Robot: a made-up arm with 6 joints. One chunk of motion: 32 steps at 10 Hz.
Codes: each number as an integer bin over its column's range. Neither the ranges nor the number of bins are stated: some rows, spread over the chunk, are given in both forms.
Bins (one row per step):
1: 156 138 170 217 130 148
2: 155 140 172 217 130 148
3: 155 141 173 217 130 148
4: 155 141 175 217 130 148
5: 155 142 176 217 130 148
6: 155 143 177 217 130 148
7: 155 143 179 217 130 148
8: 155 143 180 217 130 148
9: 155 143 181 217 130 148
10: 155 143 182 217 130 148
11: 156 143 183 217 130 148
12: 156 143 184 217 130 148
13: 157 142 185 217 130 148
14: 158 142 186 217 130 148
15: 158 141 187 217 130 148
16: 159 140 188 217 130 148
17: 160 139 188 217 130 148
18: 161 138 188 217 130 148
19: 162 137 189 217 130 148
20: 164 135 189 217 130 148
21: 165 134 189 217 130 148
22: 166 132 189 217 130 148
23: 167 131 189 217 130 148
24: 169 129 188 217 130 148
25: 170 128 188 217 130 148
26: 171 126 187 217 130 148
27: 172 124 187 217 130 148
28: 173 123 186 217 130 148
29: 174 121 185 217 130 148
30: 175 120 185 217 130 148
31: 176 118 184 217 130 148
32: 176 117 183 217 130 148
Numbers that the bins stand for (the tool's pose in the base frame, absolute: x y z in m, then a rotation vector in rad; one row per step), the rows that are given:
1: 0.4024 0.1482 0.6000 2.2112 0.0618 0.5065
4: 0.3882 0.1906 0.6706 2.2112 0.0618 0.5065
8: 0.3882 0.2188 0.7412 2.2112 0.0618 0.5065
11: 0.4024 0.2188 0.7835 2.2112 0.0618 0.5065
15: 0.4306 0.1906 0.8400 2.2112 0.0618 0.5065
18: 0.4729 0.1482 0.8541 2.2112 0.0618 0.5065
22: 0.5435 0.0635 0.8682 2.2112 0.0618 0.5065
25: 0.6000 0.0071 0.8541 2.2112 0.0618 0.5065
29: 0.6565 -0.0918 0.8118 2.2112 0.0618 0.5065
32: 0.6847 -0.1482 0.7835 2.2112 0.0618 0.5065
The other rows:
2: 0.3882 0.1765 0.6282 2.2112 0.0618 0.5065
3: 0.3882 0.1906 0.6424 2.2112 0.0618 0.5065
5: 0.3882 0.2047 0.6847 2.2112 0.0618 0.5065
6: 0.3882 0.2188 0.6988 2.2112 0.0618 0.5065
7: 0.3882 0.2188 0.7271 2.2112 0.0618 0.5065
9: 0.3882 0.2188 0.7553 2.2112 0.0618 0.5065
10: 0.3882 0.2188 0.7694 2.2112 0.0618 0.5065
12: 0.4024 0.2188 0.7976 2.2112 0.0618 0.5065
13: 0.4165 0.2047 0.8118 2.2112 0.0618 0.5065
14: 0.4306 0.2047 0.8259 2.2112 0.0618 0.5065
16: 0.4447 0.1765 0.8541 2.2112 0.0618 0.5065
17: 0.4588 0.1624 0.8541 2.2112 0.0618 0.5065
19: 0.4871 0.1341 0.8682 2.2112 0.0618 0.5065
20: 0.5153 0.1059 0.8682 2.2112 0.0618 0.5065
21: 0.5294 0.0918 0.8682 2.2112 0.0618 0.5065
23: 0.5576 0.0494 0.8682 2.2112 0.0618 0.5065
24: 0.5859 0.0212 0.8541 2.2112 0.0618 0.5065
26: 0.6141 -0.0212 0.8400 2.2112 0.0618 0.5065
27: 0.6282 -0.0494 0.8400 2.2112 0.0618 0.5065
28: 0.6424 -0.0635 0.8259 2.2112 0.0618 0.5065
30: 0.6706 -0.1059 0.8118 2.2112 0.0618 0.5065
31: 0.6847 -0.1341 0.7976 2.2112 0.0618 0.5065

